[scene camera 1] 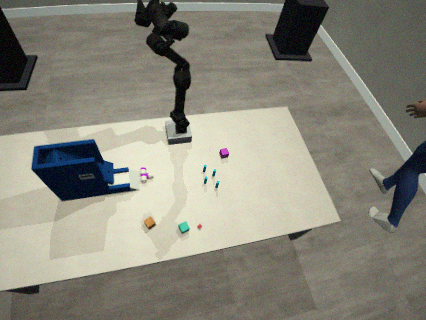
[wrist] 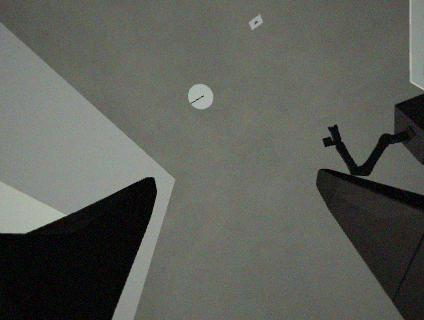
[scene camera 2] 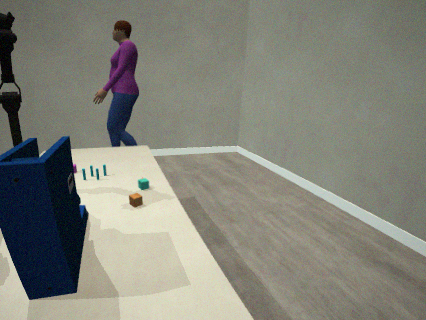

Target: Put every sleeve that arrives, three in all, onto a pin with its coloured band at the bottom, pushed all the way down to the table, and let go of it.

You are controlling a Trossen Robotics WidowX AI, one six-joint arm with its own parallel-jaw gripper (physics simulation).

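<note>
White sleeves with magenta bands (scene camera 1: 144,175) lie close together on the table (scene camera 1: 280,200) (scene camera 2: 205,290), just past the two prongs of the blue dispenser (scene camera 1: 80,175) (scene camera 2: 40,220); their exact number is hard to tell. Four thin teal pins stand upright in a small group: one pin (scene camera 1: 204,168), a second pin (scene camera 1: 214,172), a third pin (scene camera 1: 205,180) and a fourth pin (scene camera 1: 217,184). They also show in scene camera 2, with no sleeve visible on them. My gripper (wrist: 235,180) is open and empty, raised high above the table and pointing up at the ceiling, far from the sleeves and pins.
A purple cube (scene camera 1: 224,152) lies behind the pins. An orange cube (scene camera 1: 150,222) (scene camera 2: 135,200), a teal cube (scene camera 1: 184,227) (scene camera 2: 143,183) and a tiny red cube (scene camera 1: 199,226) lie towards the front edge. A person (scene camera 1: 404,187) (scene camera 2: 124,70) is beyond the table's right end.
</note>
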